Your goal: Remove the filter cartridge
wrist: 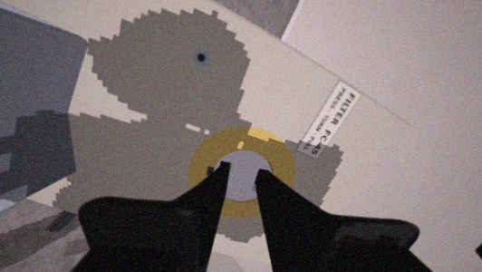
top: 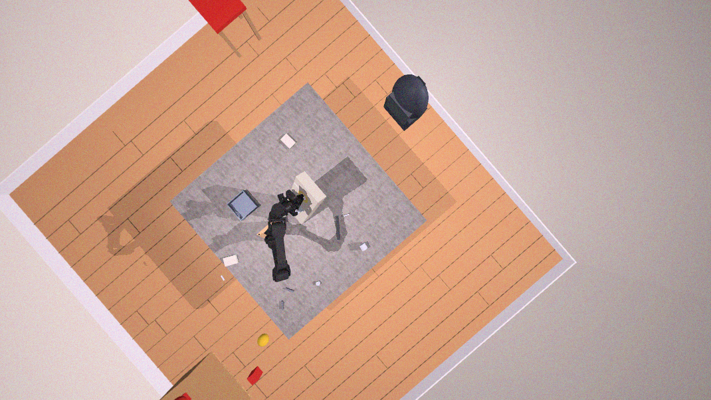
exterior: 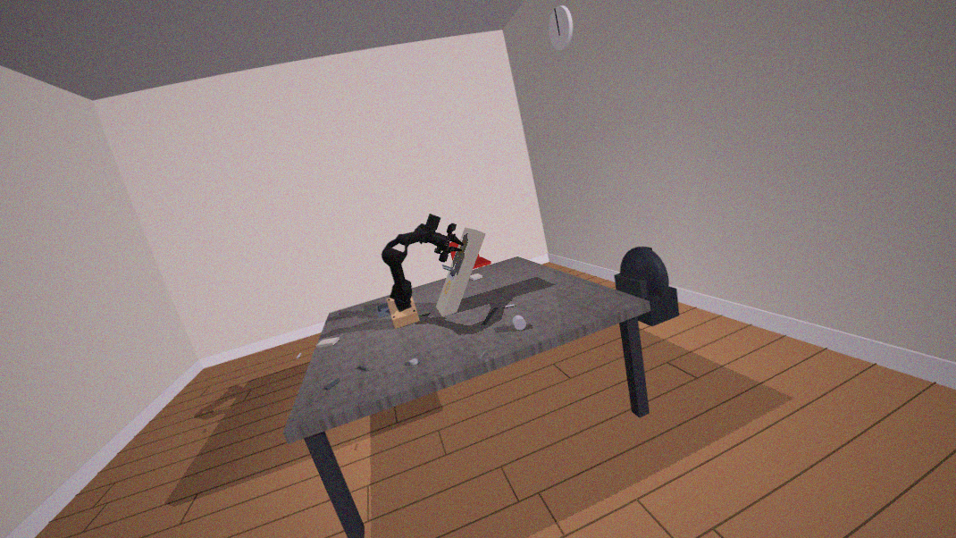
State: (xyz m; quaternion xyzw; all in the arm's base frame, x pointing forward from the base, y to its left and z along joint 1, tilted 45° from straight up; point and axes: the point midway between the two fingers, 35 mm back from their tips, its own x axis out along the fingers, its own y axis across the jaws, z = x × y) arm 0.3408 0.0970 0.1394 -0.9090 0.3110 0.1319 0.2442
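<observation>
My gripper tip is now 10 mm short of the round grey filter cartridge and 10 mm above it. From my gripper tip the other things lie so: grey-blue tray: 390 mm behind, 320 mm to the left, 260 mm below; small cylinder: 490 mm to the right, 250 mm below, 10 mm behind.
</observation>
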